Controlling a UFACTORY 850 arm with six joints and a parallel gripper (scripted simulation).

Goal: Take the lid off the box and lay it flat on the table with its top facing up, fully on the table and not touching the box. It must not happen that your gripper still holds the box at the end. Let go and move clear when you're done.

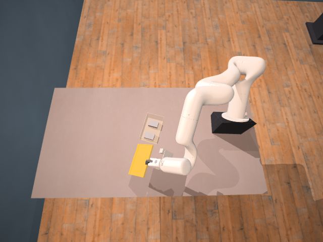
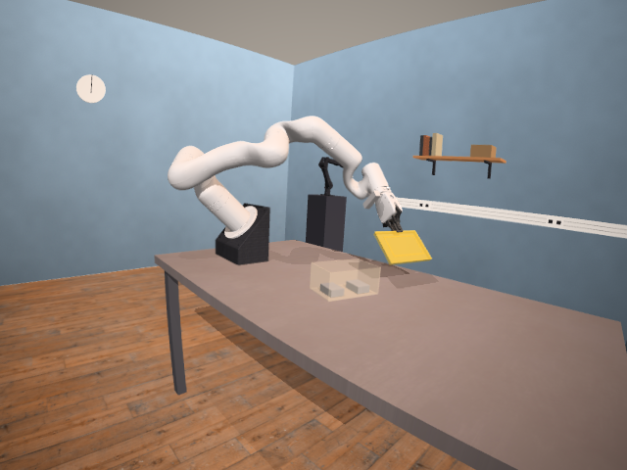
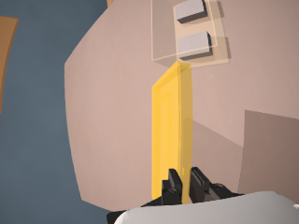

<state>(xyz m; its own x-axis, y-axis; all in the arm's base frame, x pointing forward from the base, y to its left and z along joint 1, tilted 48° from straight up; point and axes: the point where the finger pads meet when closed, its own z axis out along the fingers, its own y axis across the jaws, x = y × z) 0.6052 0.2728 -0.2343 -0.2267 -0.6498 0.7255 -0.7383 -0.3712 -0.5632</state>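
Now: the yellow lid 6 cm below my hand, 6 cm ahead of it and 3 cm to the right of it. Round my hand: clear box 28 cm to the right, 16 cm below.
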